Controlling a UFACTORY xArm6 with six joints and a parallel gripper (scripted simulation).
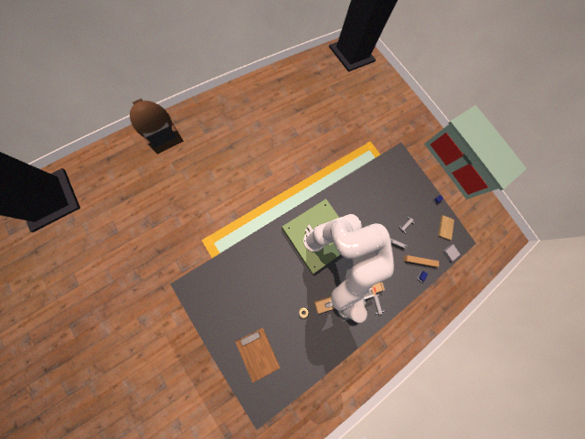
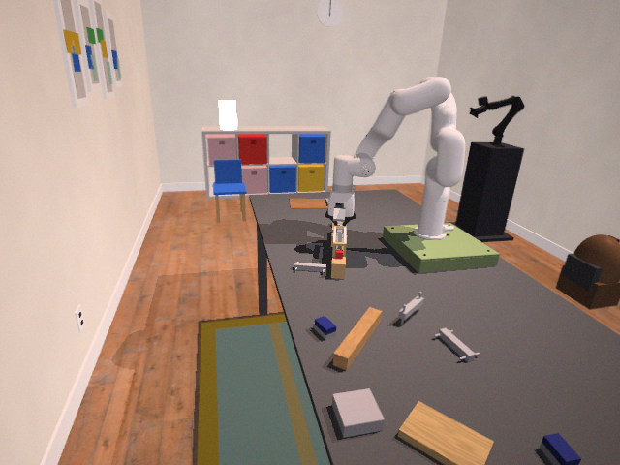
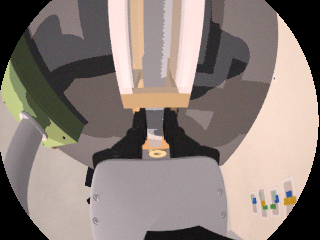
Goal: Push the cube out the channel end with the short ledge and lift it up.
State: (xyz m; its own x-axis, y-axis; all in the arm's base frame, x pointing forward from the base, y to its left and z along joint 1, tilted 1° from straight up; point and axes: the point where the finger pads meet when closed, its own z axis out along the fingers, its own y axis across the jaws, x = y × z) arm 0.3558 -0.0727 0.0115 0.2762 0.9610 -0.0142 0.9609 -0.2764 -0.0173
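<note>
Right now my hand is 21 cm to the right of the red cube, 6 cm short of it and 1 cm above it. The rest, counted from my hand: wooden bar 61 cm to the left, 12 cm ahead, 5 cm below; then wooden channel 12 cm to the left, 4 cm ahead, 1 cm below; then grey block 84 cm to the left, 19 cm ahead, 5 cm below.
</note>
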